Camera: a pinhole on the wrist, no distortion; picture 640 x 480 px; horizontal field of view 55.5 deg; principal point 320.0 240.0 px. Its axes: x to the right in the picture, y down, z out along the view. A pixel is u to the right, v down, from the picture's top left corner.
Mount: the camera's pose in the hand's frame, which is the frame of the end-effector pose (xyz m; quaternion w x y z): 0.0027 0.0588 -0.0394 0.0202 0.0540 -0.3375 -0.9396
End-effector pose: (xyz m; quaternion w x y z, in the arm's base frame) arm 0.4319 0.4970 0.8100 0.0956 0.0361 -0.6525 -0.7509
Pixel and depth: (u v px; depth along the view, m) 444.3 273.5 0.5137
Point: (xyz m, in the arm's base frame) 0.5584 0.8348 1.2008
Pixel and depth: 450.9 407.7 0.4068
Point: 0.5214 0.8199 1.0697
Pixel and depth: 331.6 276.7 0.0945
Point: 0.4461 0.5196 0.9271
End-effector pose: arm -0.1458 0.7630 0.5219 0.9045 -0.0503 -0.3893 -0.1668
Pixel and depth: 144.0 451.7 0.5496
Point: -0.3467 1.1056 0.9609
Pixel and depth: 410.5 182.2 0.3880
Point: -0.2554 1.1480 0.6217
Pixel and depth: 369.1 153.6 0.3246
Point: -0.2055 1.0977 0.6126
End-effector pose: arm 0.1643 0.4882 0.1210 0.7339 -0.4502 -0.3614 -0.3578
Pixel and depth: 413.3 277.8 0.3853
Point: 0.2982 0.8474 0.0117
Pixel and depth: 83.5 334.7 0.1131
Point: 0.2695 0.5795 0.1220
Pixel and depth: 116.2 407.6 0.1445
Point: 0.2644 0.6158 0.1344
